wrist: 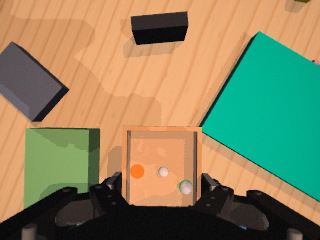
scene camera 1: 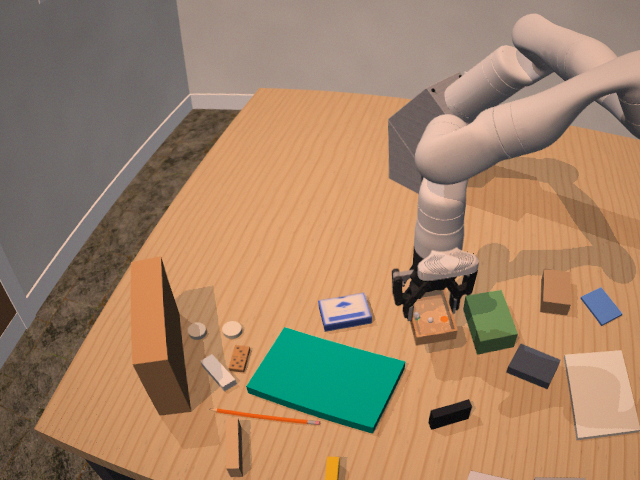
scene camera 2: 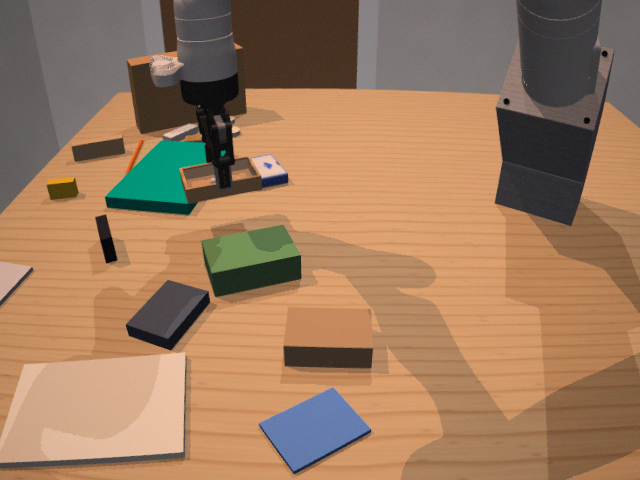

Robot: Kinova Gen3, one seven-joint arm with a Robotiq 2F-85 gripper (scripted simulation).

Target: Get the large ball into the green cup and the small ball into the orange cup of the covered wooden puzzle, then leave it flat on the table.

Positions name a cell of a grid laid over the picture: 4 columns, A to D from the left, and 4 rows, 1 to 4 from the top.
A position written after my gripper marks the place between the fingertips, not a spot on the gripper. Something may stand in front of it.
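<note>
My gripper (scene camera 2: B2) is there for me to see, and so is a wooden puzzle (scene camera 2: B2) (wrist: C3) (scene camera 1: C3). I see a green block (scene camera 2: B3) (wrist: A3) (scene camera 1: D3) as well. A dark grey block (scene camera 2: B3) (scene camera 1: D4) is part of the scene, as are a black block (scene camera 1: C4) and a teal board (scene camera 1: C4). There is a tan block (scene camera 2: B3) too, though in the wrist view it is out of frame. I also see a cream board (scene camera 2: A4).
</note>
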